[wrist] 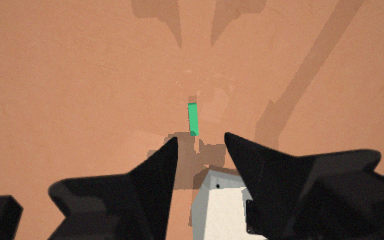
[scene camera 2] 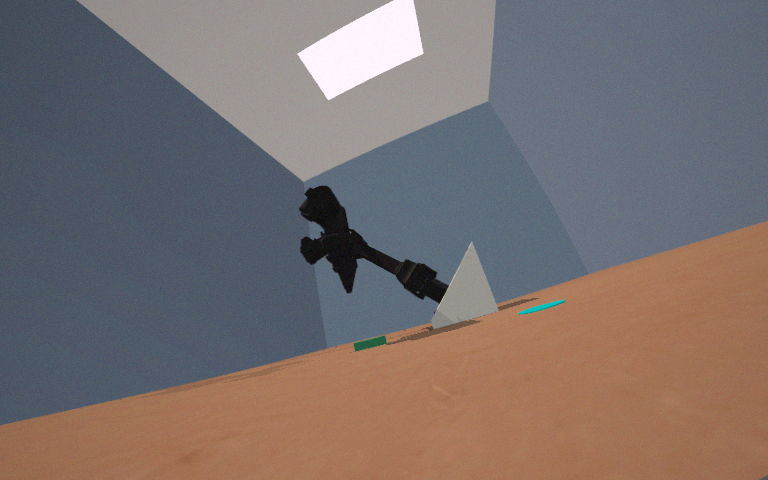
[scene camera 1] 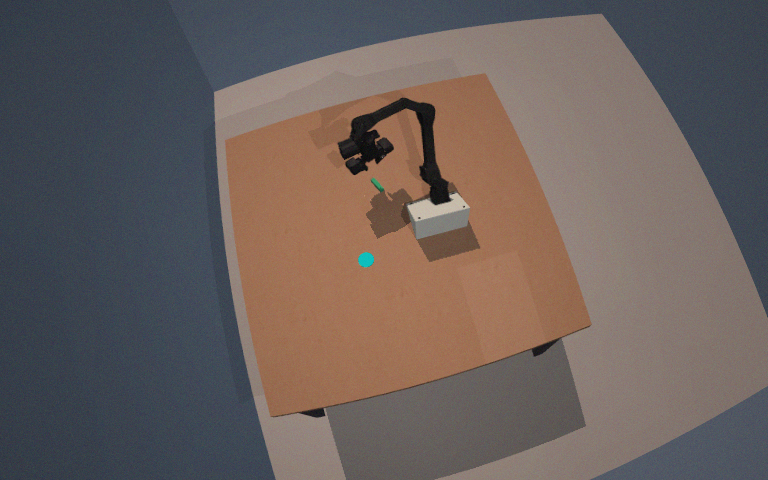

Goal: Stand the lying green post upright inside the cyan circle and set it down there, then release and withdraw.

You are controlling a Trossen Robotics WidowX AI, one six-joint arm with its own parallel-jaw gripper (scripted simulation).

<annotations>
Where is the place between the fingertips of the gripper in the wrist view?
At 201, 138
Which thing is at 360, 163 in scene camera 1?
The gripper.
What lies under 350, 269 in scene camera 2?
The gripper.
</annotations>
